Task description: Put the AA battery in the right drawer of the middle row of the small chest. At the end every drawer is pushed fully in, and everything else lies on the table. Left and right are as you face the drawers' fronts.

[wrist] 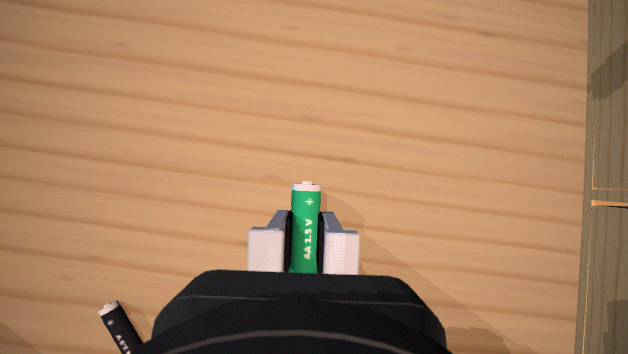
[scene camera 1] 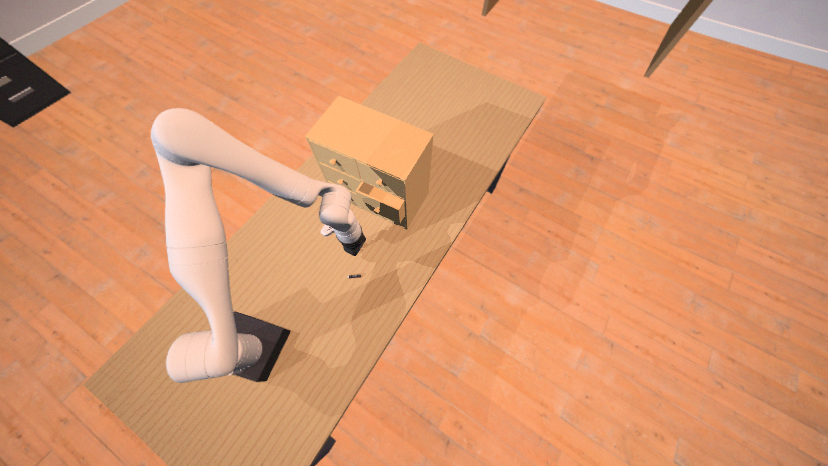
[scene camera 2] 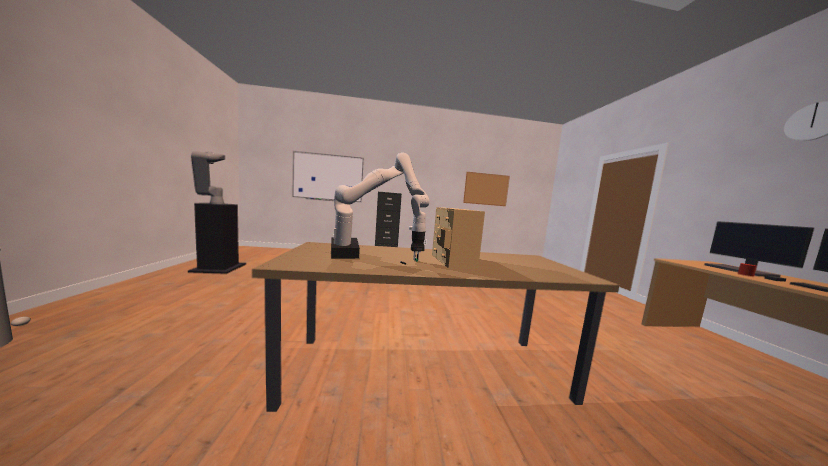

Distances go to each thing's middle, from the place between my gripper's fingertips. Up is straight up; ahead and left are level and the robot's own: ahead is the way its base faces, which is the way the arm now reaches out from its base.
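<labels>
The green battery (wrist: 306,197) lies right at my hand. The small wooden chest (scene camera 1: 399,149) is 240 mm ahead of my hand, 40 mm to the left of it and 160 mm above it.
</labels>
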